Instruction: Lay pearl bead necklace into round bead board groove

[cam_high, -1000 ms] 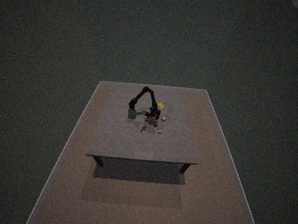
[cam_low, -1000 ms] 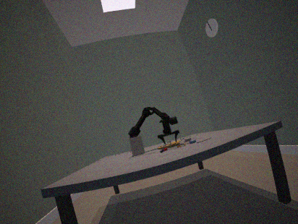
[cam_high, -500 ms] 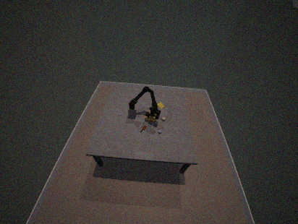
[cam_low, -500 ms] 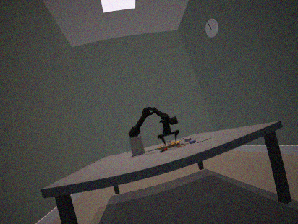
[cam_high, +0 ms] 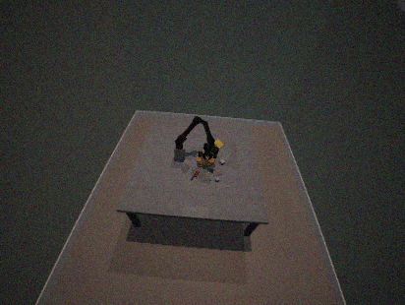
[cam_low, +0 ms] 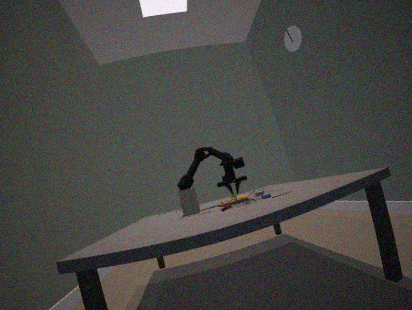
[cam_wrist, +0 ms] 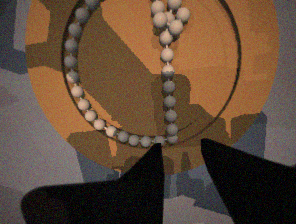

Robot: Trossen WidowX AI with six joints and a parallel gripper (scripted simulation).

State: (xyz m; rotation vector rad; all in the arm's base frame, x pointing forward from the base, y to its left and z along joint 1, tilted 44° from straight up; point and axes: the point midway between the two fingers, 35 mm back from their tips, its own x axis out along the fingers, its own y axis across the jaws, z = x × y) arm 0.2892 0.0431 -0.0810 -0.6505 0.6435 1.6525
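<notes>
Now: gripper tip 120 mm short of the grey flat piece, 100 mm to the left of it and 50 mm above it. Round my gripper tip: red tool: 90 mm behind, 170 mm to the right, 40 mm below; then bluish piece: 130 mm ahead, 190 mm to the right, 40 mm below; then yellow object: 100 mm ahead, 320 mm to the left, 50 mm below.
</notes>
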